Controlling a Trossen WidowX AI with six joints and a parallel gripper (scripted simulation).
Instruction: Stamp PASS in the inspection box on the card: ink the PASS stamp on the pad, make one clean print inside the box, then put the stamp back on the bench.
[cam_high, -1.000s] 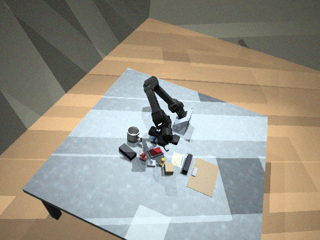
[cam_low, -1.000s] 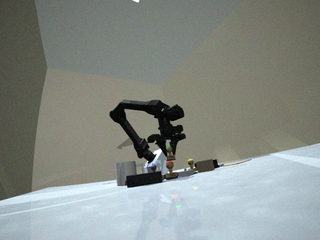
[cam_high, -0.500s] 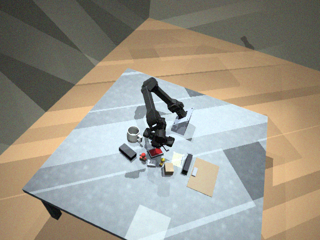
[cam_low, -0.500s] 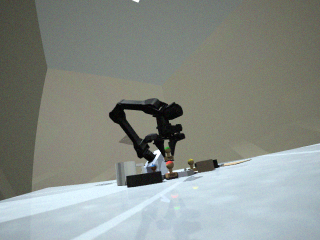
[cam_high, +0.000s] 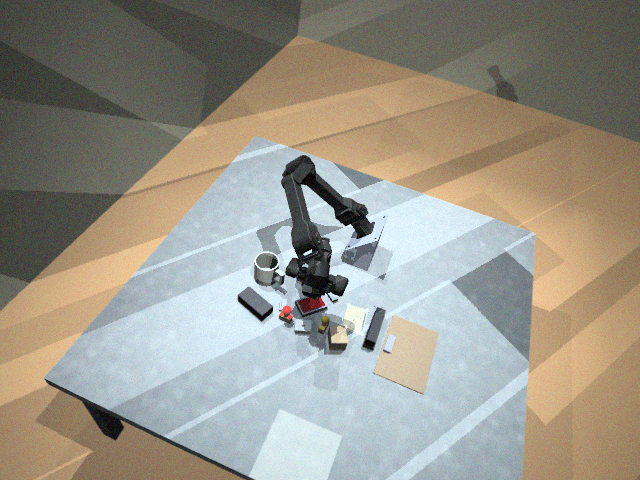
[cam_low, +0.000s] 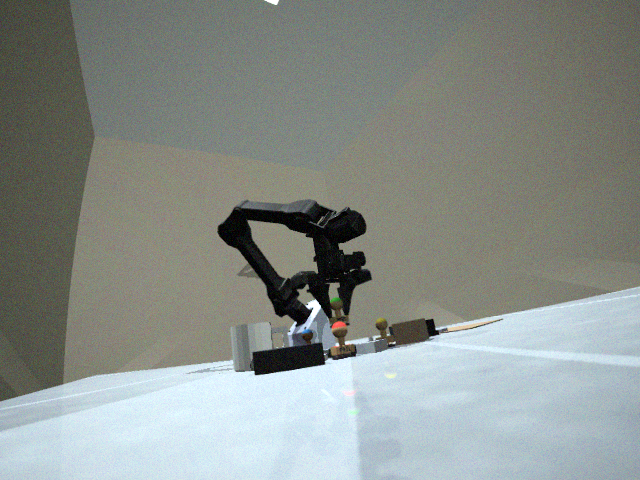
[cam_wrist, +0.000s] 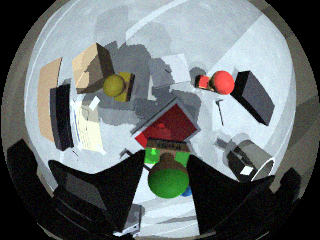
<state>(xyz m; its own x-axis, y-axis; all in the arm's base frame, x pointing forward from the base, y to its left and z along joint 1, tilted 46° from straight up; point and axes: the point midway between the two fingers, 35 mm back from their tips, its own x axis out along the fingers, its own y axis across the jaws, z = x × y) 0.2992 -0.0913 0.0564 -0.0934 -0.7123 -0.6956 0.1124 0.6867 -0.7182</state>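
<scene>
The red ink pad lies 80 mm below my gripper tip. The rest, counted from my gripper tip: blue-knobbed stamp (80 mm behind, 60 mm below, 30 mm to the right); then green-knobbed stamp (right at my gripper tip); then yellow-knobbed stamp (60 mm to the left, 60 mm below, 60 mm ahead).
</scene>
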